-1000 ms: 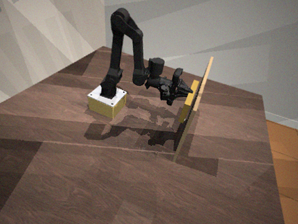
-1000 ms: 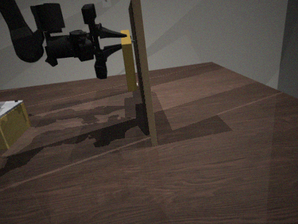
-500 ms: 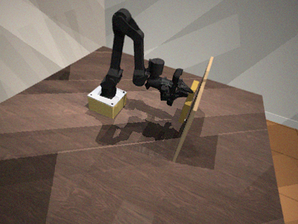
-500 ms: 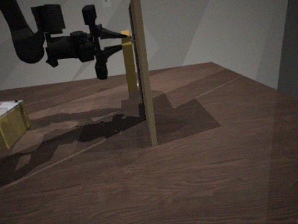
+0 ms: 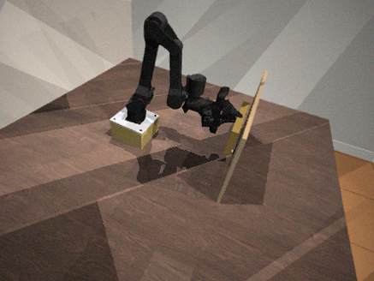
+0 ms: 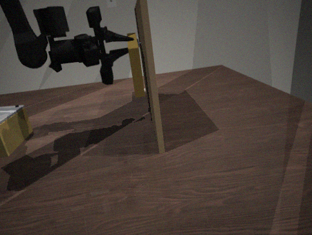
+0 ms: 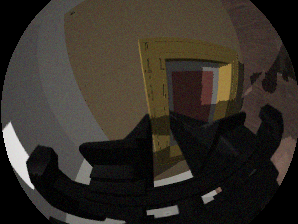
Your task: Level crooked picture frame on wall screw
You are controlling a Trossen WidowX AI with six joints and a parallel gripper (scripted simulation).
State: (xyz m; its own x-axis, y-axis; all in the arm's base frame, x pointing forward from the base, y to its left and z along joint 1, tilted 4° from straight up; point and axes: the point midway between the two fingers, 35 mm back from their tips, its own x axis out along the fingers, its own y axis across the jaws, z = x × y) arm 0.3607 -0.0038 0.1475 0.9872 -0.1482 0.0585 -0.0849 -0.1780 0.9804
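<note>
Now: the picture frame 1 cm ahead of my gripper tip, 1 cm to the left of it and 5 cm below it. The rest, counted from my gripper tip: wooden wall panel 2 cm ahead, 1 cm to the left, 6 cm below.
</note>
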